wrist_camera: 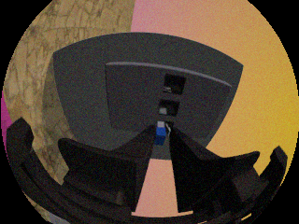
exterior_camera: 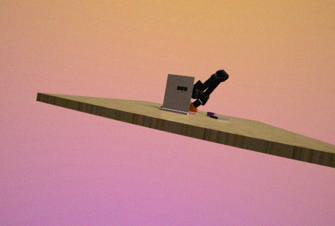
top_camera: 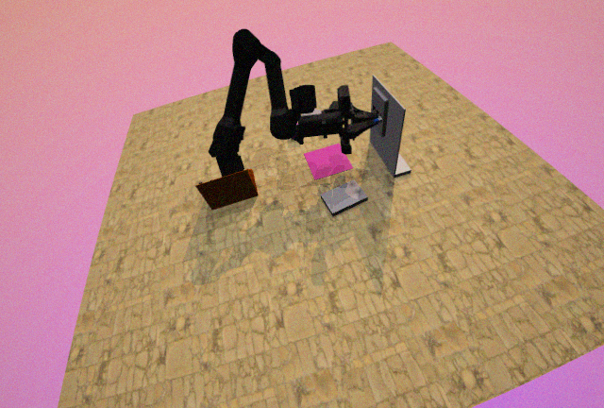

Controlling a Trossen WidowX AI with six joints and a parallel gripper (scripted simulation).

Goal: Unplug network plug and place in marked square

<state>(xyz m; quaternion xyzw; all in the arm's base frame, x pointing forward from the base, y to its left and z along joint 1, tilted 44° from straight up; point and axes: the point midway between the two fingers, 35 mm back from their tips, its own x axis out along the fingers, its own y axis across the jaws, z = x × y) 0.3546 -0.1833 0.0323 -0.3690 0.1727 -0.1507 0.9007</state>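
My gripper tip is now 10 mm short of the network plug. Also, from my gripper tip: magenta marked square 120 mm behind, 70 mm to the left, 150 mm below; then grey upright panel 30 mm ahead, 50 mm below.
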